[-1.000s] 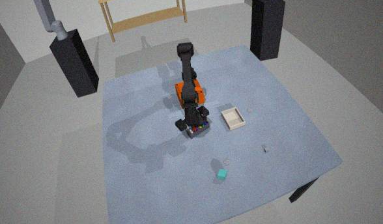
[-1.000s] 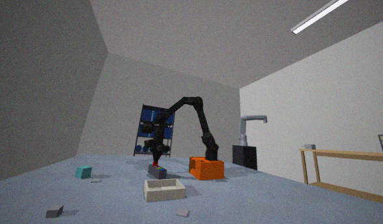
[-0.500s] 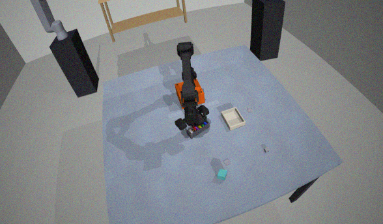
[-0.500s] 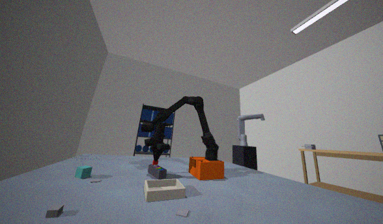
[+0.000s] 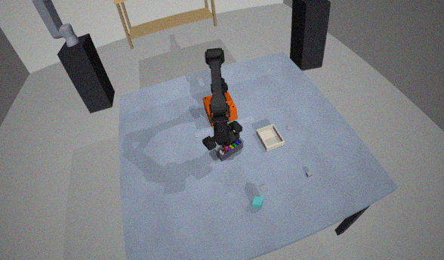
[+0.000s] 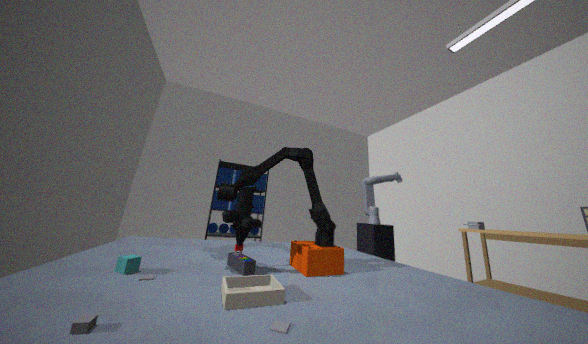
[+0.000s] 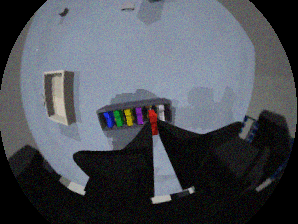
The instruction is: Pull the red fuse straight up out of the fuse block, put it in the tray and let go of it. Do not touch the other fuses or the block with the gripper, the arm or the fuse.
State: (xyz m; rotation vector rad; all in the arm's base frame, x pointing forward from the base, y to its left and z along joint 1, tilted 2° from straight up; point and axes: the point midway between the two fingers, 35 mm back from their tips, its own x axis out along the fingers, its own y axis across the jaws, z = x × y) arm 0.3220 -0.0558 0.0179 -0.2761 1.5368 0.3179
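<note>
Now: gripper tip 5 cm above the purple fuse, 2 cm to the right of it and 1 cm past it. Round my gripper tip: beige tray 25 cm to the left, 7 cm below, 2 cm behind; white fuse 5 cm below, 2 cm to the right, 1 cm ahead; red fuse 1 cm below.
</note>
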